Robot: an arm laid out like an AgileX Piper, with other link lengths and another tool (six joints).
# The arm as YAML. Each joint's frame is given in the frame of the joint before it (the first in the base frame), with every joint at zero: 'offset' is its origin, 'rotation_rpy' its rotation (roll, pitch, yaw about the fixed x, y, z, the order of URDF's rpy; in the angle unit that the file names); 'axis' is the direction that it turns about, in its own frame. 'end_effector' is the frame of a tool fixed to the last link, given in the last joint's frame.
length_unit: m
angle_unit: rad
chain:
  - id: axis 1
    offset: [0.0, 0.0, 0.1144]
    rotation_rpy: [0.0, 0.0, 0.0]
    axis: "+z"
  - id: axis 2
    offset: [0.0, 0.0, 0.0]
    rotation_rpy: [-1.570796, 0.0, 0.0]
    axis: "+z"
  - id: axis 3
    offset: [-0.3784, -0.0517, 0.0]
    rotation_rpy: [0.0, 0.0, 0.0]
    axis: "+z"
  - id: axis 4
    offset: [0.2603, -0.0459, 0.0]
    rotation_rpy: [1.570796, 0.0, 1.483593]
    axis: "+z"
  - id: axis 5
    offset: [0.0, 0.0, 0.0]
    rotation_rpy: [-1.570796, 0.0, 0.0]
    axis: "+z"
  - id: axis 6
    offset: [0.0, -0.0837, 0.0]
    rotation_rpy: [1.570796, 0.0, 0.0]
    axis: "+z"
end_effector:
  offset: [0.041, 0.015, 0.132]
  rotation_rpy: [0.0, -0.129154, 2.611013]
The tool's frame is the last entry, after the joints.
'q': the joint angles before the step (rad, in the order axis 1, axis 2, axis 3, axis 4, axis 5, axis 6). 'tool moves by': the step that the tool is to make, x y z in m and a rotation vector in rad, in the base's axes. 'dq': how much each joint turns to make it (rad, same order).
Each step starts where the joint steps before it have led.
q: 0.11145, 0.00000, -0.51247, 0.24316, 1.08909, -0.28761
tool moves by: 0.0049, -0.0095, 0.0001, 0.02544, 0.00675, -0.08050
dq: -0.00020, 0.00001, 0.00252, -0.06612, -0.01557, 0.09009
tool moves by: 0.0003, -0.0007, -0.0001, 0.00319, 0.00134, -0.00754
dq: -0.00061, -0.00010, 0.00029, -0.00529, -0.00054, 0.00867
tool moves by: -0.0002, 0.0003, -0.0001, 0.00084, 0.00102, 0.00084
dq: -0.00030, 0.00002, -0.00006, 0.00155, 0.00102, -0.00027
